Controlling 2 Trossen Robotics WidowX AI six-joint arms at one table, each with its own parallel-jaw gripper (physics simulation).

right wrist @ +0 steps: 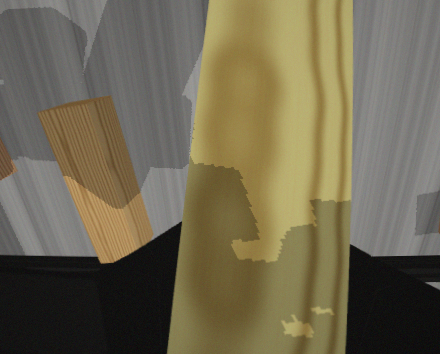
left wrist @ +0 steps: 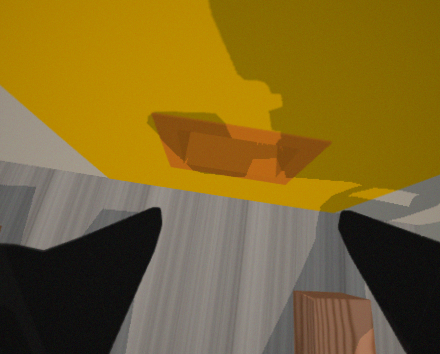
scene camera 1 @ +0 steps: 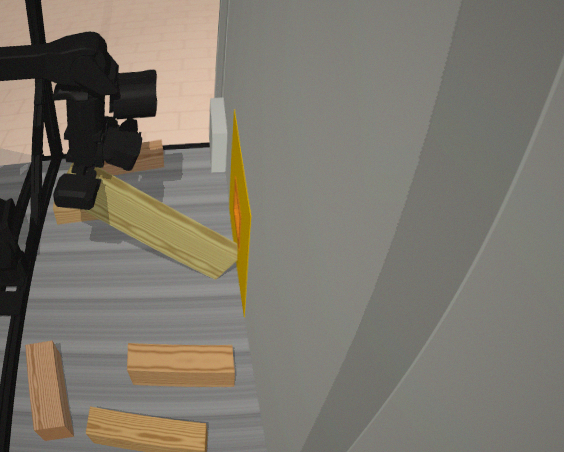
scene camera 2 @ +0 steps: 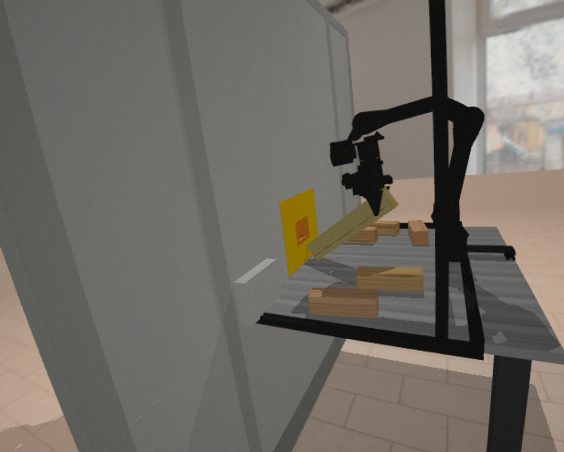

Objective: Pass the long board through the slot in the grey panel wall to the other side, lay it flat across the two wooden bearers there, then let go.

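Places are measured from the left arm's base along level axes (x right, y ahead, z up), in centimetres.
Pixels of known places: left gripper, between the fingertips: (left wrist: pixel 249 217); right gripper, between the fingertips: (right wrist: pixel 248 228) (scene camera 2: pixel 378 214); right arm's base, origin of its link: (scene camera 1: pixel 12 272) (scene camera 2: pixel 453 257).
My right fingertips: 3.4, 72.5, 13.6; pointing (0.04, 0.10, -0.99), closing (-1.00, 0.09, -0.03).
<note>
For each thing: its top centre in the pictures, then the offset to it from my right fingertips, as dx, dy, dz. "spot": a spot on its surface instead.
- slot, a spot on its surface: (left wrist: pixel 225 150) spot: -0.5, -27.8, -7.2
- brown wooden piece, a spot on its surface: (left wrist: pixel 332 325) spot: +10.1, -39.8, -10.8
- pale ledge, a spot on its surface: (scene camera 1: pixel 218 145) spot: +23.6, -22.6, -8.5
The long yellowish board (scene camera 1: pixel 165 225) (scene camera 2: pixel 350 227) (right wrist: pixel 270 115) is tilted, its lower end outside the slot (scene camera 1: pixel 237 215) (scene camera 2: pixel 302 230) (left wrist: pixel 225 150) and close to the yellow plate (scene camera 1: pixel 244 245) (scene camera 2: pixel 294 260) (left wrist: pixel 100 75) around it. Whether they touch is unclear. My right gripper (scene camera 2: pixel 377 212) (right wrist: pixel 248 228) is shut on the board near its raised end. The plate is on the grey panel wall (scene camera 1: pixel 340 150) (scene camera 2: pixel 260 125). My left gripper (left wrist: pixel 249 217) is open and empty, facing the plate and slot. A brown wooden piece (left wrist: pixel 332 325) shows beside its finger; whether it is a bearer is unclear.
Near the right arm lie several wooden blocks, including one (scene camera 1: pixel 180 365) near the wall, one (scene camera 1: pixel 47 390), and two (scene camera 2: pixel 344 303) (scene camera 2: pixel 390 279) below the board in scene camera 2. A pale ledge (scene camera 1: pixel 218 145) (scene camera 2: pixel 255 271) juts from the wall. A black post (scene camera 2: pixel 438 75) stands beside the arm.
</note>
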